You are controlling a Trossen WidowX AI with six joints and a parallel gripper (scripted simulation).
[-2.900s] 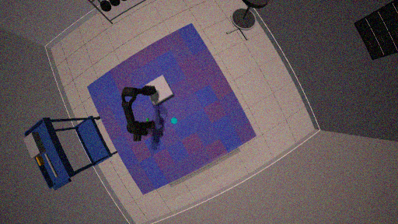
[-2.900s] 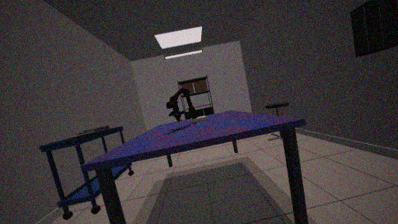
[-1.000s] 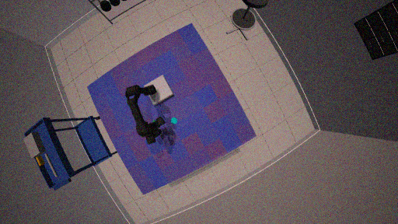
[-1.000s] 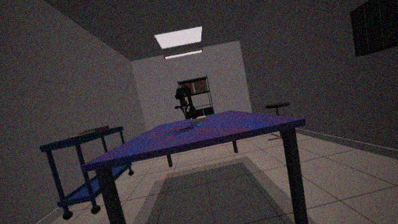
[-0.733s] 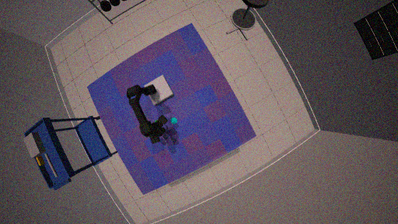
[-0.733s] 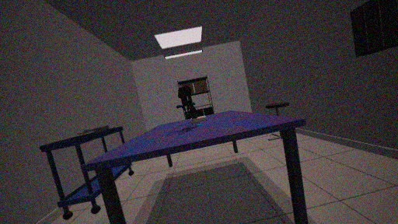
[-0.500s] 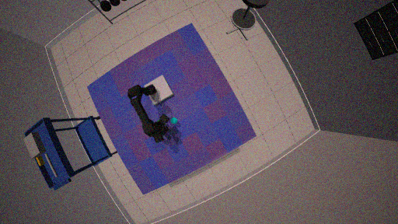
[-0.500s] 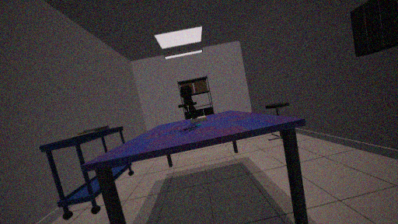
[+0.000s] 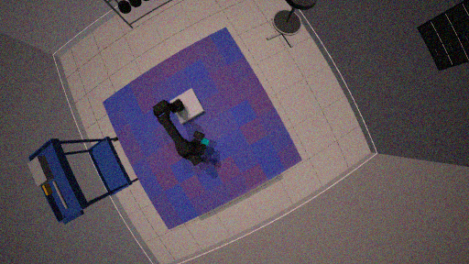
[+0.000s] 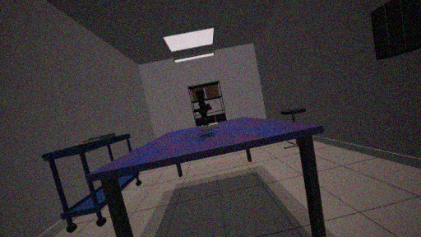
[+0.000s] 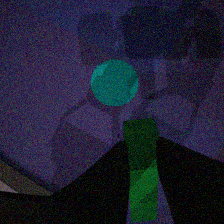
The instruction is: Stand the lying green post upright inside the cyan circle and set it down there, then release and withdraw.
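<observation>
Now: gripper tip 20 mm to the right of the cyan circle and 140 mm above it. Also, from my gripper tip: green post (20 mm behind, 10 mm to the right).
</observation>
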